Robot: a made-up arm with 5 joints.
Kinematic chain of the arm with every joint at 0, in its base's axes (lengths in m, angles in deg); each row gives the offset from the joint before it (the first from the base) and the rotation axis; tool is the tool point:
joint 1: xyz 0 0 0.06 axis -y
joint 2: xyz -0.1 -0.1 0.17 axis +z
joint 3: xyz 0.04 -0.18 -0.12 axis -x
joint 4: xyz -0.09 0 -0.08 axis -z
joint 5: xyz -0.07 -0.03 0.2 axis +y
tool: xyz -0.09 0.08 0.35
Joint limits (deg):
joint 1: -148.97..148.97
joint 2: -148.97..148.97
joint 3: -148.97..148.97
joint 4: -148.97..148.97
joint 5: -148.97..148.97
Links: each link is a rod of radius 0.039 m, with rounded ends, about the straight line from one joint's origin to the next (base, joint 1, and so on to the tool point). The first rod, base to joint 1, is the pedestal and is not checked.
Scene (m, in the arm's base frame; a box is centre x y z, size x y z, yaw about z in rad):
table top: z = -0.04
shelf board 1: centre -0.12 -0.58 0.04 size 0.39 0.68 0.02 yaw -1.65
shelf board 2: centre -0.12 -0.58 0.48 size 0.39 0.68 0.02 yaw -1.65
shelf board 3: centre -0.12 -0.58 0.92 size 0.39 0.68 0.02 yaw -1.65
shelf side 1: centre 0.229 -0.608 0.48 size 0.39 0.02 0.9 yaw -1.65
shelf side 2: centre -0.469 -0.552 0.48 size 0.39 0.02 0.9 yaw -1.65
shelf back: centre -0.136 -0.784 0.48 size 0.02 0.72 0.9 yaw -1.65
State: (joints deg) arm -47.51 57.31 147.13 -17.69 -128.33
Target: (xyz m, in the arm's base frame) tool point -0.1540 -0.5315 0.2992
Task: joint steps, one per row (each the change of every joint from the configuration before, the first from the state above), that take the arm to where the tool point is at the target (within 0.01 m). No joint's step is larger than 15 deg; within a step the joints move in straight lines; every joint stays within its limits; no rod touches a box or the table.
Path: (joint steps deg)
1: 10.74 -4.11 0.92 0.77 9.53
2: 10.74 -4.11 0.92 0.77 9.53

